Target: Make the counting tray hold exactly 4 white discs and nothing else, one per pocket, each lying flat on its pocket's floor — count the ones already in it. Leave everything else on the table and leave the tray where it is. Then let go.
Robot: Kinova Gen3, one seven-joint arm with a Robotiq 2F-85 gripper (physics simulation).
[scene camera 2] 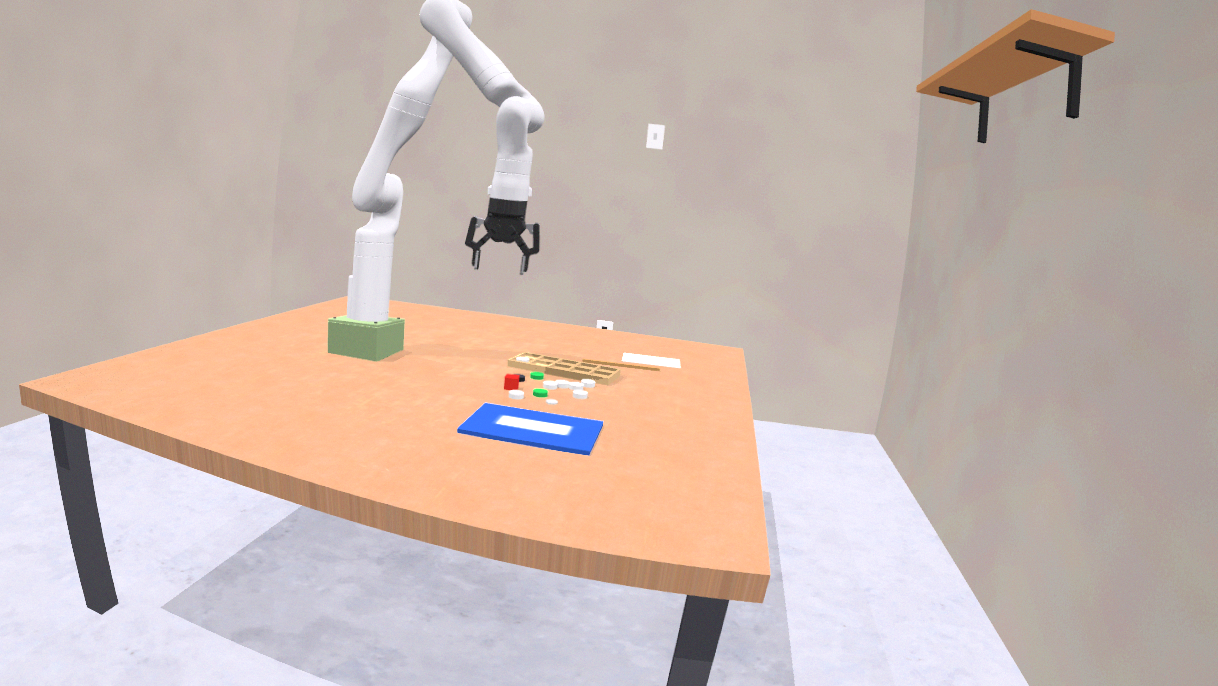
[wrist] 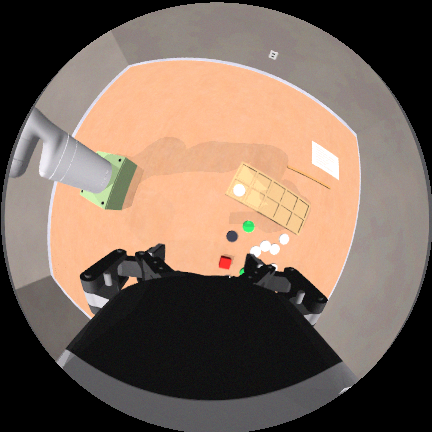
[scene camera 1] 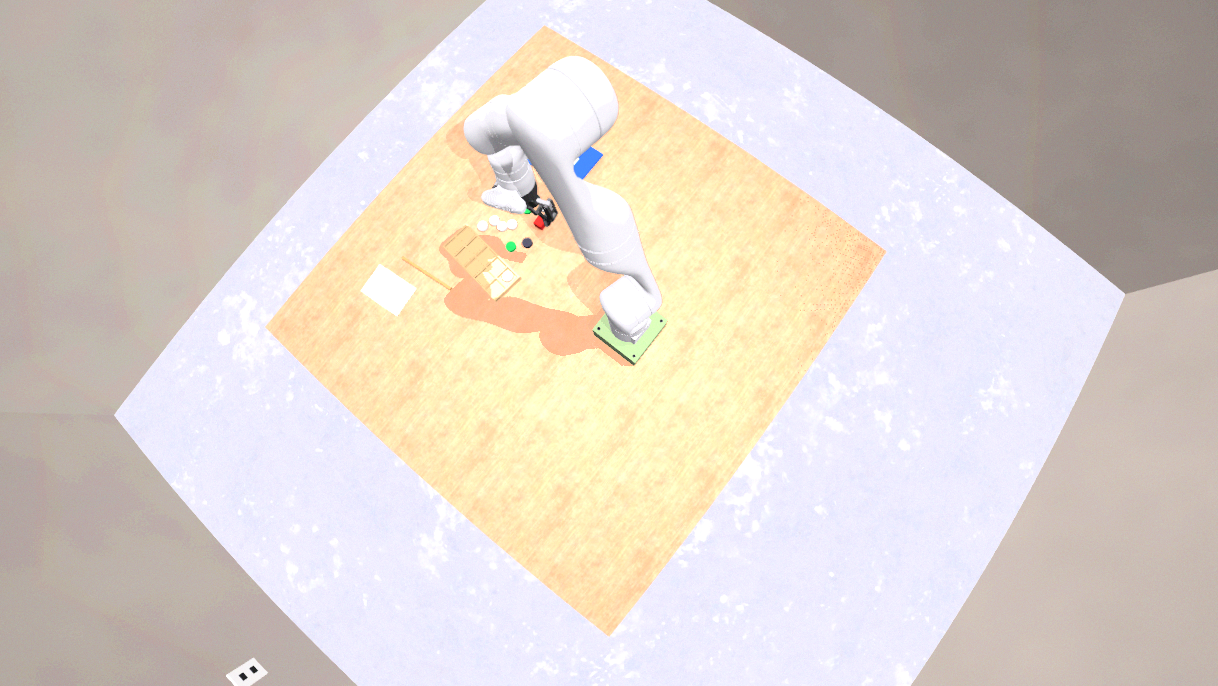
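Observation:
The tan counting tray [scene camera 1: 467, 244] [scene camera 2: 562, 374] [wrist: 262, 214] has two rows of pockets. One white disc [scene camera 2: 522, 359] [wrist: 239, 190] lies in a corner pocket at the end nearer the robot base, seemingly flat; the other pockets look empty in the wrist view. Several loose white discs [scene camera 1: 482, 225] [scene camera 2: 588, 383] [wrist: 284, 239] lie beside the tray's long side, four close together. A smaller, thinner white piece [scene camera 2: 551, 401] lies farther out. My gripper [scene camera 2: 499, 270] [wrist: 204, 257] is open and empty, high above the table. In the wrist view its right finger partly hides some pieces.
Near the discs lie two green discs [scene camera 2: 536, 374] [scene camera 2: 540, 392], a black disc [scene camera 1: 527, 242] [wrist: 232, 236] and a red block [scene camera 2: 511, 381] [wrist: 225, 262]. A blue board [scene camera 2: 477, 424], a thin stick [wrist: 309, 177] and white paper [scene camera 1: 388, 289] [wrist: 325, 160] also lie on the table.

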